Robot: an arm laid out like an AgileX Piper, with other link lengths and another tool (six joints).
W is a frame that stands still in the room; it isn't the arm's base.
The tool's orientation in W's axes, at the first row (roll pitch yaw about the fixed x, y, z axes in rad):
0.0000, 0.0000, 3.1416
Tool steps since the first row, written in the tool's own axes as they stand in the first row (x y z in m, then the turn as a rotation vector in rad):
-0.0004, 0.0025, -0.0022, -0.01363, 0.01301, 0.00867
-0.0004, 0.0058, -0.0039, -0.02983, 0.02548, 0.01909
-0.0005, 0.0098, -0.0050, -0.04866, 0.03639, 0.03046
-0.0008, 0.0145, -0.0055, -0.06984, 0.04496, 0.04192
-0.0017, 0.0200, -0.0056, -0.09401, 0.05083, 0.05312
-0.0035, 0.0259, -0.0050, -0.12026, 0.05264, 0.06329
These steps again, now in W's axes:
0.0004, -0.0025, -0.0022, 0.01363, -0.01301, 0.00867
0.0004, -0.0058, -0.0039, 0.02983, -0.02548, 0.01909
0.0005, -0.0098, -0.0050, 0.04866, -0.03639, 0.03046
0.0008, -0.0145, -0.0055, 0.06984, -0.04496, 0.04192
0.0017, -0.0200, -0.0056, 0.09401, -0.05083, 0.05312
0.0035, -0.0259, -0.0050, 0.12026, -0.05264, 0.06329

